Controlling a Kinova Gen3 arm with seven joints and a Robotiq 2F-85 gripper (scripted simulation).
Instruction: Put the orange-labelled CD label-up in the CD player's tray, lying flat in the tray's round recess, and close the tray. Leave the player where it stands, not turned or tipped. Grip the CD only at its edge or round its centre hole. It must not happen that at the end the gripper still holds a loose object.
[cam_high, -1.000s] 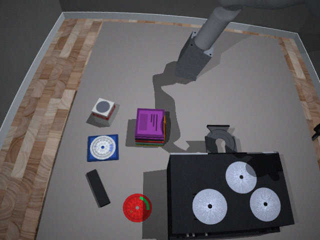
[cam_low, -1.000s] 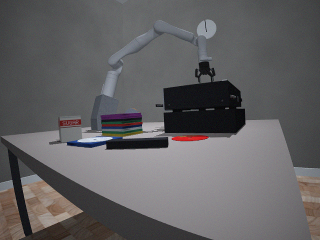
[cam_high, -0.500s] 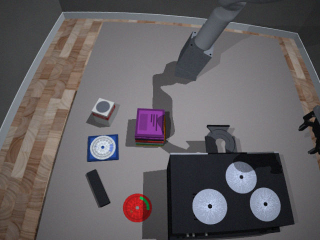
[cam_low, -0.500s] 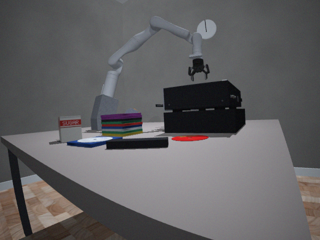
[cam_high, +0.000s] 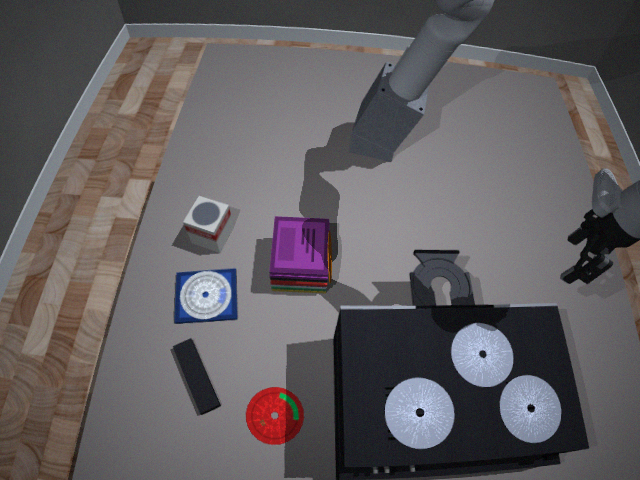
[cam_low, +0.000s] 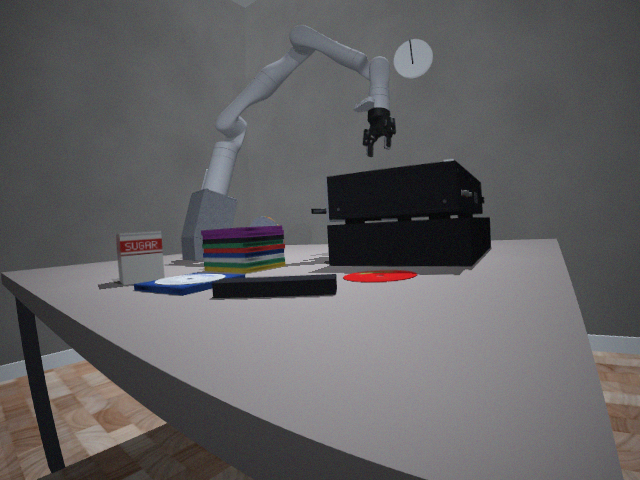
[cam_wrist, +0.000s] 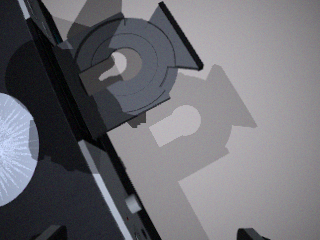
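Right now my hand is 190 mm past the purple case, 460 mm to the left of it and 230 mm above it. Round my hand: black remote 70 mm ahead, 700 mm to the right, 310 mm below; black box 170 mm ahead, 190 mm to the right, 280 mm below; orange-labelled CD 170 mm behind, 390 mm to the right, 260 mm below.
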